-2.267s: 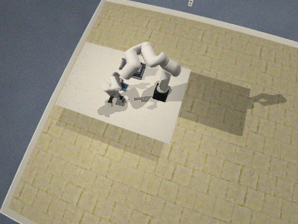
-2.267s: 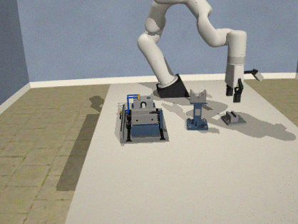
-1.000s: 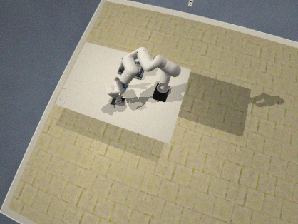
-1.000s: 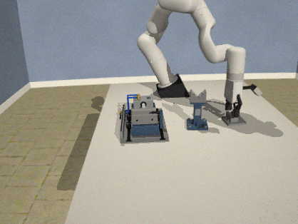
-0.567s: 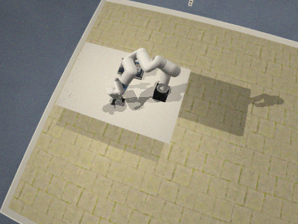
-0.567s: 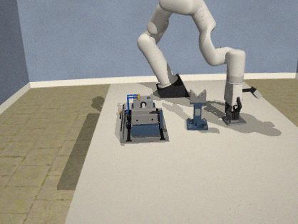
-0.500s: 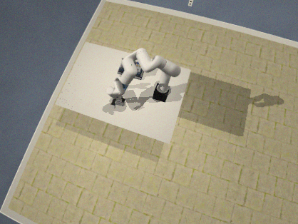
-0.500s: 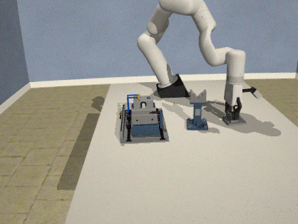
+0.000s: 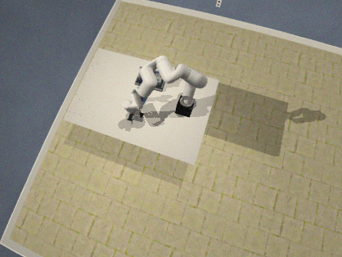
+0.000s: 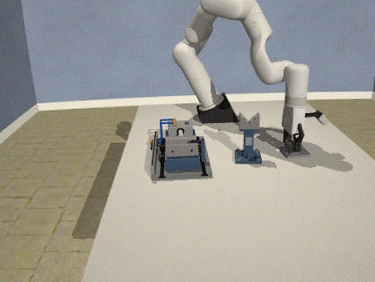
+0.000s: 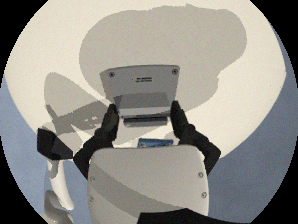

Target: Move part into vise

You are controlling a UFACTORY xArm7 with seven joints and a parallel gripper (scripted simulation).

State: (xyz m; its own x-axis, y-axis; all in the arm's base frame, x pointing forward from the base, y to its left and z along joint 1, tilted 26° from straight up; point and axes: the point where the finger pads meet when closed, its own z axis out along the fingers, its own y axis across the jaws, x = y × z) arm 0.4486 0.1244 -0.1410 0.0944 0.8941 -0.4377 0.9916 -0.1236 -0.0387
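Right now my hand is right at the part. From my hand the other things lie so: V-block post: 170 mm to the right, 30 mm above; air cylinder: 380 mm to the right, 150 mm behind, 50 mm above; infeed plate: 30 mm below, 10 mm to the left.
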